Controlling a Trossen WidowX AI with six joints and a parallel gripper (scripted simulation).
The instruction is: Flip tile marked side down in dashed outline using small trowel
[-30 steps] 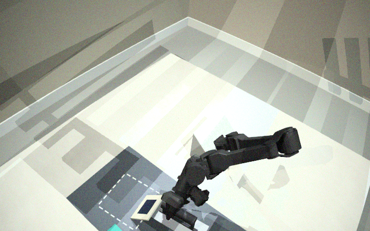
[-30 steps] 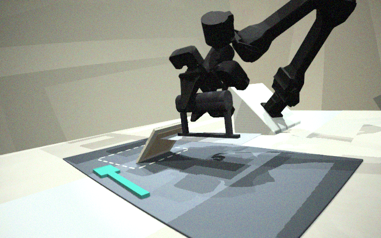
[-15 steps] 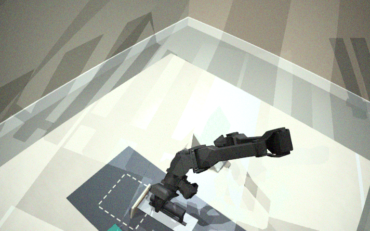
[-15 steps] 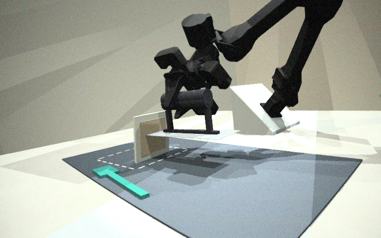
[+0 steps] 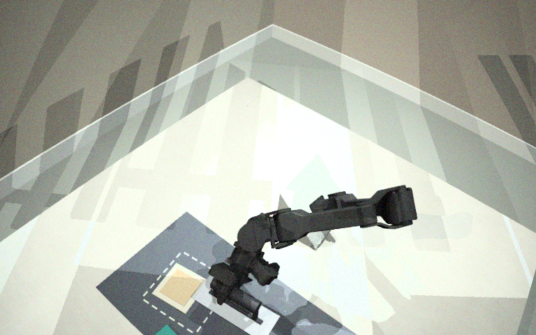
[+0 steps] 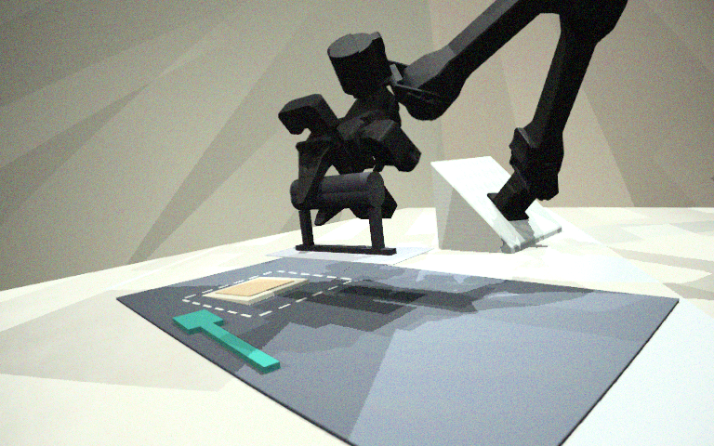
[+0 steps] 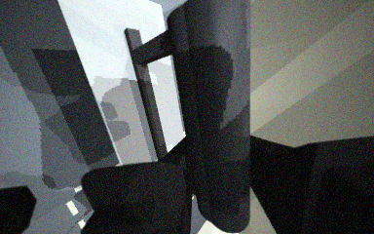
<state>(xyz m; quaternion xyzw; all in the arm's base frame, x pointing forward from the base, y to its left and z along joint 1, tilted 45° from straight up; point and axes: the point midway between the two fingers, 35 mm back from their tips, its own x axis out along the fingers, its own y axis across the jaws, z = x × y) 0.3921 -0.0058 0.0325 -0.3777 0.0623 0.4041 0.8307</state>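
The grey mat lies 13 cm below my gripper tip, 1 cm to the left of it and 1 cm behind it. Round my gripper tip: trowel (2 cm behind, 1 cm to the right, 1 cm below); then teal t-shaped flat piece (13 cm ahead, 10 cm below, 1 cm to the right); then tile (14 cm to the right, 10 cm below, 2 cm ahead).
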